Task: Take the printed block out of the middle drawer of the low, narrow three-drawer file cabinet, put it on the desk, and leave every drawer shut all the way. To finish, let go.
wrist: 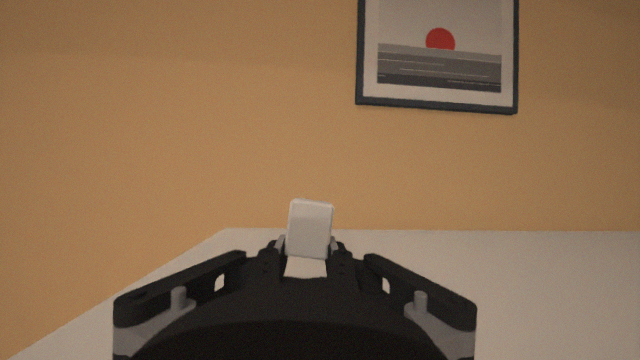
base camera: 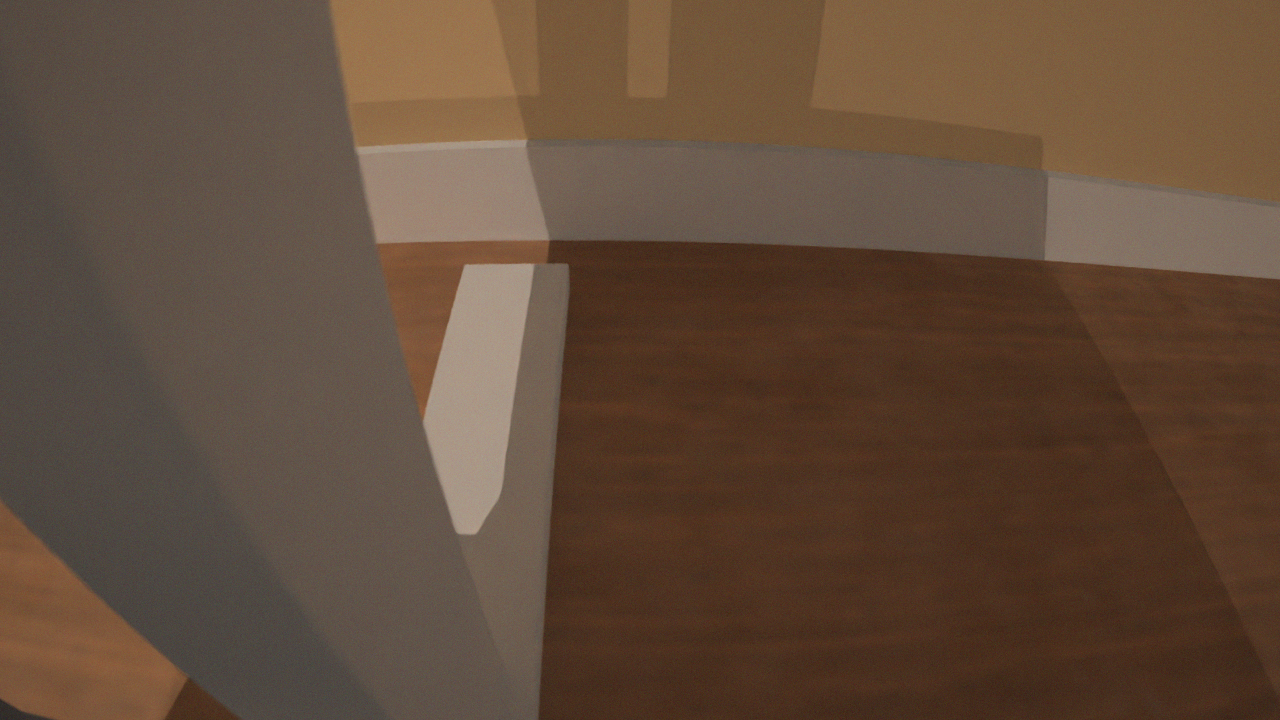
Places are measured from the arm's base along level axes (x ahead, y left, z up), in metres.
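Pixels of known places: gripper, fingertip midpoint: (wrist: 306,246).
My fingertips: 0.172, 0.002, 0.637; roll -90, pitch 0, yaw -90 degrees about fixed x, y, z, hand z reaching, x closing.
Ahead of a thing's pixels: the offset from my fingertips to its top centre, as dx, dy, dz. "*": to the spot under its first point. Level surfaces: height alone.
A pale, almost white block @(-0.014, -0.001, +0.042) (wrist: 310,229) stands upright between the fingertips of my gripper (wrist: 306,246) at the lower middle of the wrist view. My gripper is shut on it. The white desk top @(dz -0.084) (wrist: 530,290) (wrist: 165,285) spreads behind and below the gripper; the height of the block above it is hard to tell. In the base view a thick, pale grey desk leg @(* +0.000, +0.056, -0.745) (base camera: 223,313) crosses the left side very close, with a long white foot (base camera: 478,358) on the floor. The file cabinet and its drawers do not show in either view.
In the wrist view an orange-tan wall (wrist: 175,140) stands behind the desk, with a framed picture (wrist: 440,70) at the upper right. In the base view brown wooden floor @(dz -1.034) (base camera: 805,447) runs to a white baseboard (base camera: 760,192) along the wall. Shadows fall across floor and wall.
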